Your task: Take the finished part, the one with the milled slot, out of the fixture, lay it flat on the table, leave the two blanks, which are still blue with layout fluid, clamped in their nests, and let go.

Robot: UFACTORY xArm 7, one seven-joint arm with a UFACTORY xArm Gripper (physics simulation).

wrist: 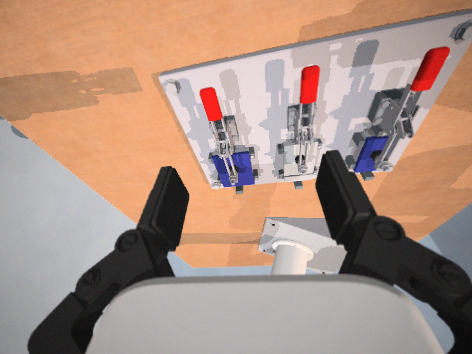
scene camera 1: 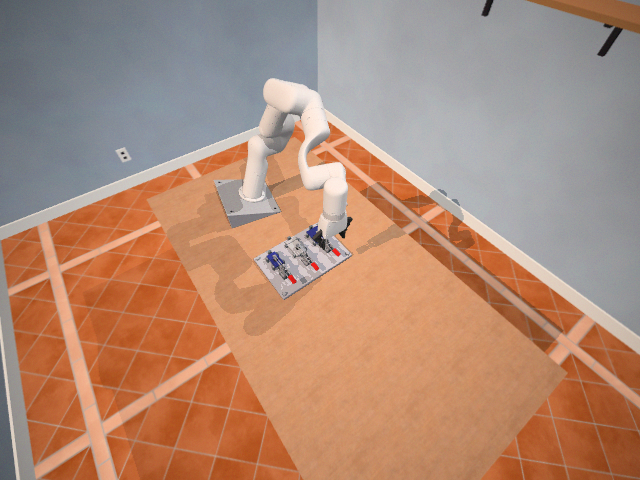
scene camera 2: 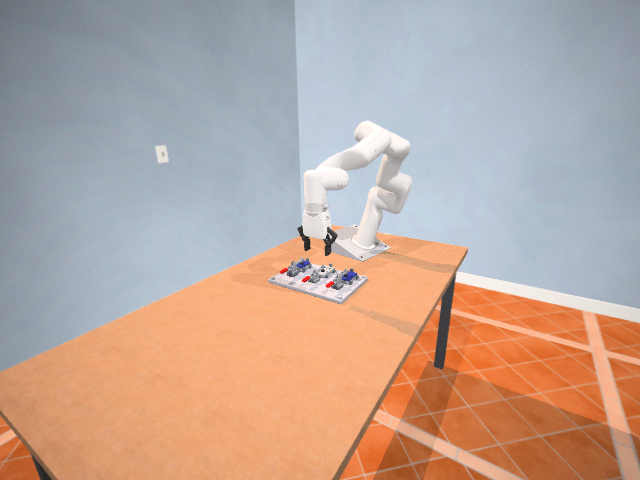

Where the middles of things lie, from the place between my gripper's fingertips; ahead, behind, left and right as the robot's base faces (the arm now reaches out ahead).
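Labels:
I see the finished part [wrist: 291, 149] 150 mm behind my hand, 90 mm to the right of it and 150 mm below it. The fixture plate [scene camera 1: 304, 275] is 170 mm below my hand, while also being 100 mm behind it and 80 mm to the right of it. As for the clamp handle [wrist: 310, 75], it is 70 mm to the right of my hand, 30 mm behind it and 130 mm below it.

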